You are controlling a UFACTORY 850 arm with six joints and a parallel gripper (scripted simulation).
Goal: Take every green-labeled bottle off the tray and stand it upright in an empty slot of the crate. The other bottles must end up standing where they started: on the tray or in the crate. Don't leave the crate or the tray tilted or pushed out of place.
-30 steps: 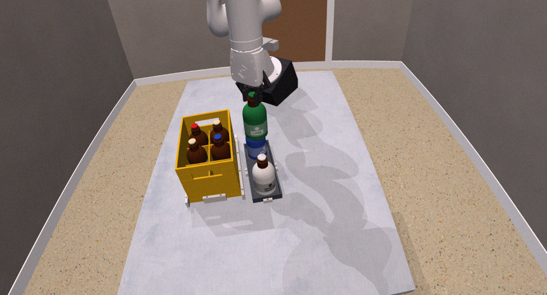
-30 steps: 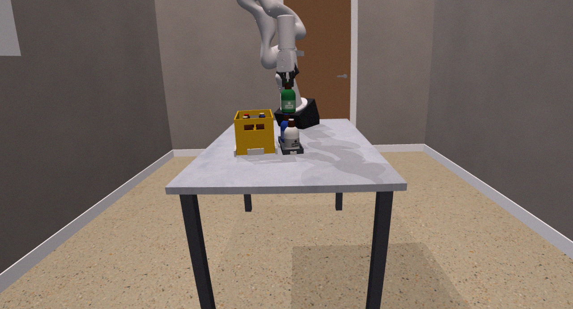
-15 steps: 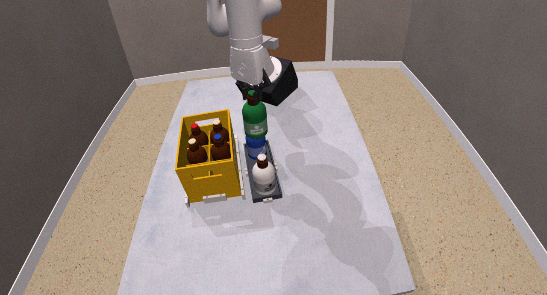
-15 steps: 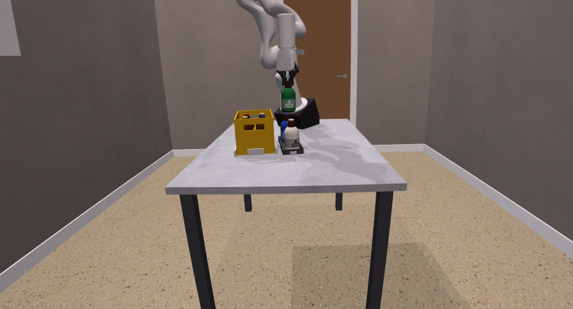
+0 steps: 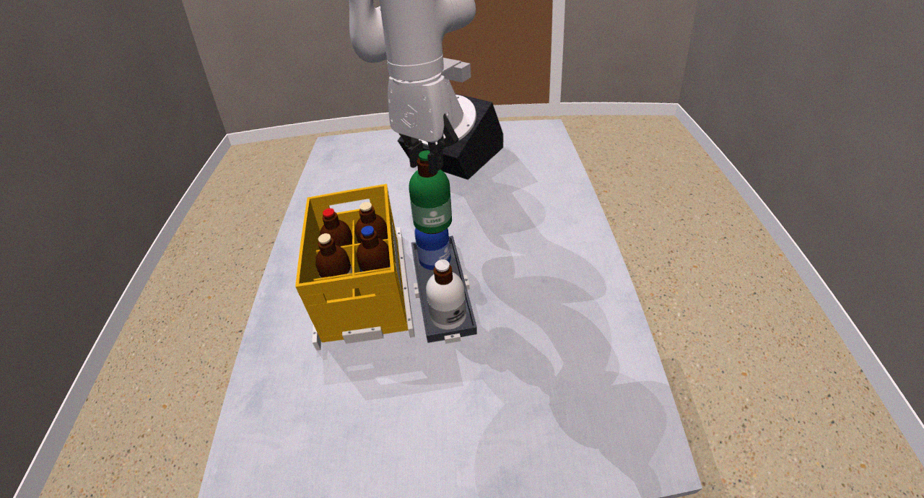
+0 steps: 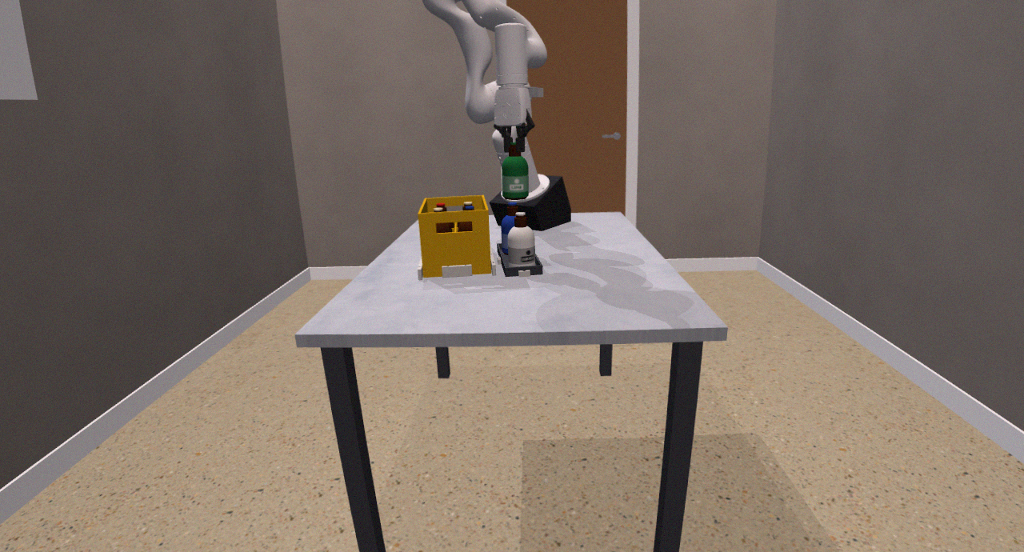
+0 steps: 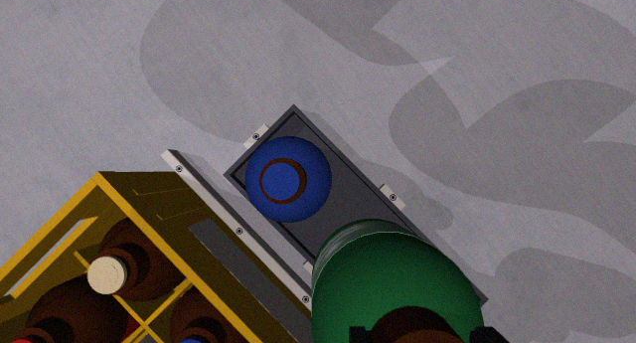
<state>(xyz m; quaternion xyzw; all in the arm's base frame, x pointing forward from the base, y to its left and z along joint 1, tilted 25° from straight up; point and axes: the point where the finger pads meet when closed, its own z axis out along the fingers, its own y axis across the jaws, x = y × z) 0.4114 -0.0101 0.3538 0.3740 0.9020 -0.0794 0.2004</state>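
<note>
Now: the green-labeled bottle 7 cm below my hand. Also, from my hand: white-labeled bottle: 8 cm ahead, 25 cm below; then blue-labeled bottle: 9 cm behind, 25 cm below; then yellow crate: 5 cm behind, 17 cm to the right, 25 cm below.
</note>
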